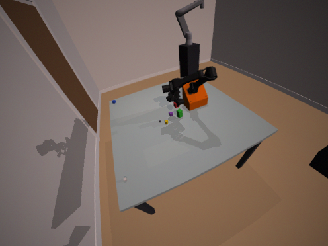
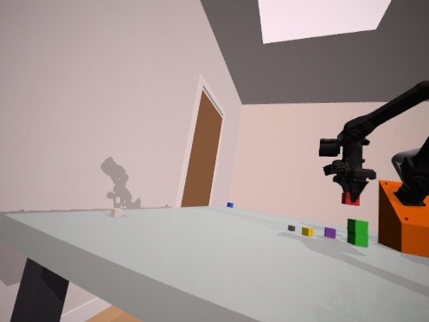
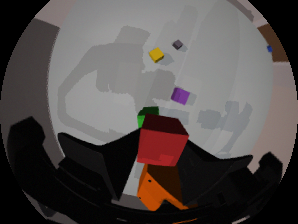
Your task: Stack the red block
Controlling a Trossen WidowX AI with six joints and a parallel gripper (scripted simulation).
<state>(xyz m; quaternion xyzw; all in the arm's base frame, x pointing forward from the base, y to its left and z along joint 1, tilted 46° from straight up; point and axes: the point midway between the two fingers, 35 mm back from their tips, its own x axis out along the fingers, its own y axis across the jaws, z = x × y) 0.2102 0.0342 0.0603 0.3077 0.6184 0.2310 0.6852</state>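
Now: the purple block 110 mm below my gripper tip, 50 mm to the right of it and 40 mm ahead of it. From my gripper tip the other things lie so: small grey block (170 mm ahead, 120 mm below, 40 mm to the right); then red block (10 mm above); then yellow block (130 mm ahead, 120 mm below, 10 mm to the left).
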